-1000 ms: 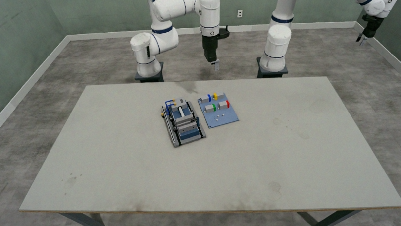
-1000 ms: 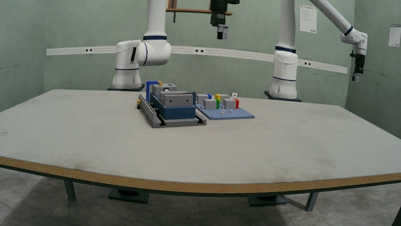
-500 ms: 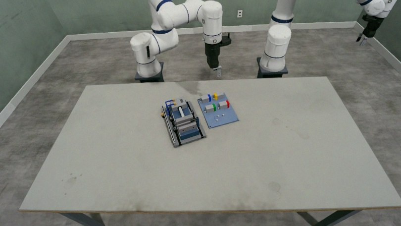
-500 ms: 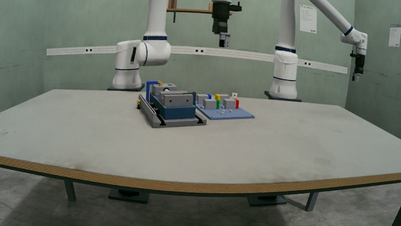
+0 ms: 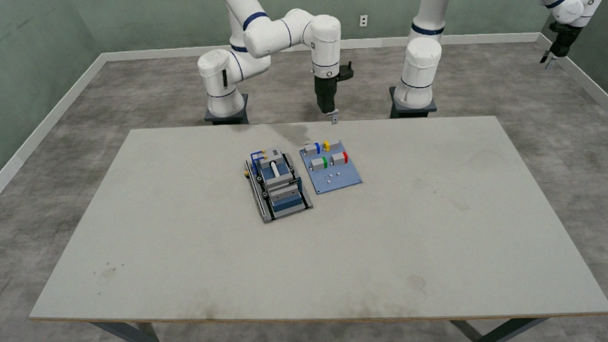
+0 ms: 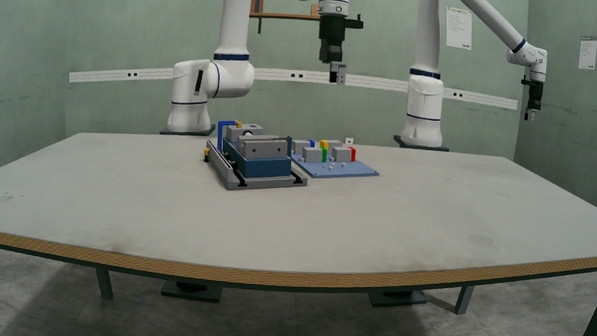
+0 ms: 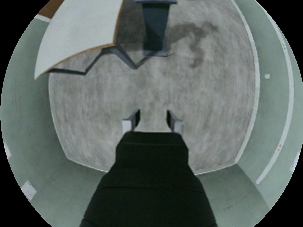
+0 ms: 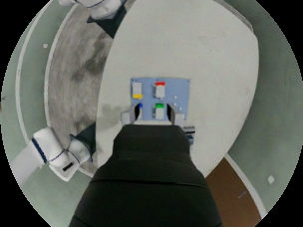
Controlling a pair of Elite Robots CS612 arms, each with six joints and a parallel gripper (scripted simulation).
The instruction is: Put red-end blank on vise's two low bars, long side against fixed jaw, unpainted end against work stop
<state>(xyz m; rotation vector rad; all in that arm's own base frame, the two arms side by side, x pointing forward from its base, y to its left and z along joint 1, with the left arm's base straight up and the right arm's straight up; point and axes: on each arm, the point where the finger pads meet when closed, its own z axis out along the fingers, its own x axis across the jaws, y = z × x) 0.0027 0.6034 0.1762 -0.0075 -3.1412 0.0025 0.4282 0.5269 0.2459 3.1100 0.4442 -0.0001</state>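
Observation:
The red-ended blank lies 2 cm ahead of my right hand, 3 cm to the left of it and 22 cm below it. From my right hand the other things lie so: blue-ended blank: 5 cm behind, 8 cm to the right, 22 cm below; then yellow-ended blank: 7 cm behind, 1 cm to the left, 22 cm below; then green-ended blank: 4 cm ahead, 5 cm to the right, 22 cm below.

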